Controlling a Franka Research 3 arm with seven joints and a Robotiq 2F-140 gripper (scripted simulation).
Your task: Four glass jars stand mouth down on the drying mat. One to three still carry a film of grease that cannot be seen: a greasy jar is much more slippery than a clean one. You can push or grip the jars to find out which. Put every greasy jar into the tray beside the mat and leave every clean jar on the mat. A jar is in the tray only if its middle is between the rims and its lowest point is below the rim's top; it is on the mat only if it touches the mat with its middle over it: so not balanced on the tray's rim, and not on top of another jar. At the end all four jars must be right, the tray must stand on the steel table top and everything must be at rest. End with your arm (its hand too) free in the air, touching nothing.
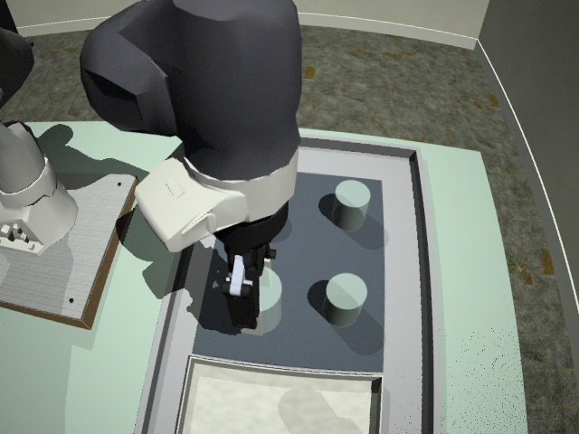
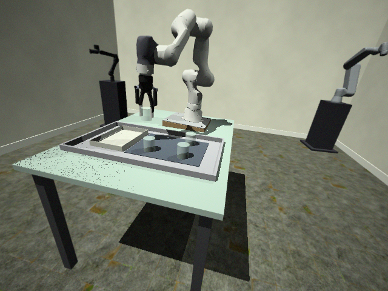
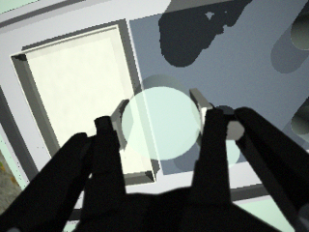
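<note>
Now: hand 20 mm short of the tray, 150 mm to the left of it and 170 mm above it. Also, from my hand: dark drying mat 70 mm ahead, 160 mm to the left, 180 mm below.
</note>
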